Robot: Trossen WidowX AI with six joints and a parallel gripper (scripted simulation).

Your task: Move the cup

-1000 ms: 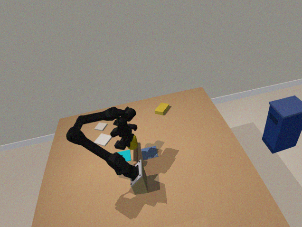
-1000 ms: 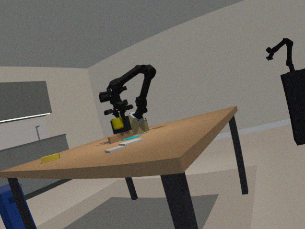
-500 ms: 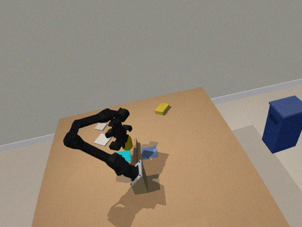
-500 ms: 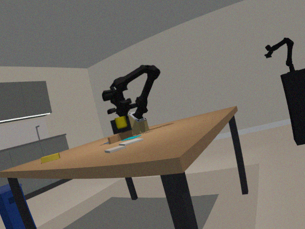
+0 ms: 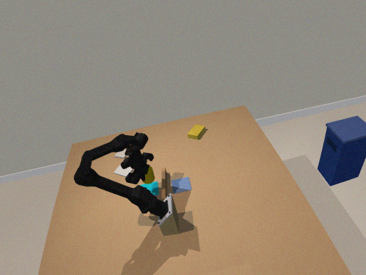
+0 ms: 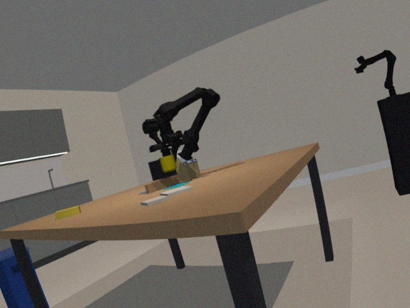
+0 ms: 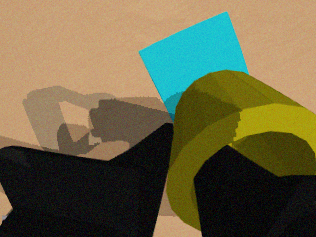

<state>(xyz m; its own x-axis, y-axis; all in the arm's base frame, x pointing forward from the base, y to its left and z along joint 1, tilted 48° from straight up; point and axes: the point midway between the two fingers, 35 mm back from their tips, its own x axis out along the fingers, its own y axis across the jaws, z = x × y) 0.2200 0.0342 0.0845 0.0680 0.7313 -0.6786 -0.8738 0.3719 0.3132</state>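
The cyan pad lies 30 mm ahead of my gripper tip and 110 mm below it. Round my gripper tip: light blue pad: 10 mm ahead, 170 mm to the right, 110 mm below; then low wooden wall: 20 mm ahead, 80 mm to the right, 90 mm below; then yellow cup: 20 mm ahead, 20 mm to the right.
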